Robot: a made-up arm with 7 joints.
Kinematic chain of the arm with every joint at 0, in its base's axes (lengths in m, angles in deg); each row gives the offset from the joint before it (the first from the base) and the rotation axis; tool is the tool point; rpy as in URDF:
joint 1: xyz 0 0 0.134 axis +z
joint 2: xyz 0 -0.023 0.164 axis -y
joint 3: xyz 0 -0.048 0.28 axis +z
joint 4: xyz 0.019 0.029 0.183 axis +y
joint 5: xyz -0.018 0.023 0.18 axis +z
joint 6: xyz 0 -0.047 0.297 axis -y
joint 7: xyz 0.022 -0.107 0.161 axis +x
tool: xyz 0 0 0 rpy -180 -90 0
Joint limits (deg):
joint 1: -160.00..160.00
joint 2: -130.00..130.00
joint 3: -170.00..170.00
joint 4: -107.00..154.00
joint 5: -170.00..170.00
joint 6: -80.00..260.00
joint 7: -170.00..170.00
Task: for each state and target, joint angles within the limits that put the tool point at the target. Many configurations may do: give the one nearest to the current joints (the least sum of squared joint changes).
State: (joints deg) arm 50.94 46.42 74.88 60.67 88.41 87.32 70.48
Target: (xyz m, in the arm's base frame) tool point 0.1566 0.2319 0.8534
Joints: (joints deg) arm 28.40 28.17 36.06 86.02 85.95 96.61 70.48
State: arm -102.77 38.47 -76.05 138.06 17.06 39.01 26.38
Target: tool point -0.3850 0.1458 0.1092
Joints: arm -98.48 50.80 -103.57 148.83 20.50 34.91 26.38
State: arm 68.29 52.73 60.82 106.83 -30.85 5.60 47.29
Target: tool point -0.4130 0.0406 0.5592
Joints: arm 88.09 65.28 73.18 131.75 -25.48 -0.81 47.29
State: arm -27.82 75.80 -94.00 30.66 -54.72 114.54 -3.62
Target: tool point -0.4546 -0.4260 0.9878
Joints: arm 9.02 45.22 -89.82 61.74 -65.87 120.95 -3.62
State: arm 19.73 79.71 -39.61 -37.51 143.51 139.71 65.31
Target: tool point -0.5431 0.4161 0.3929
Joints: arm -15.97 75.67 -46.27 -75.83 161.29 161.61 65.31
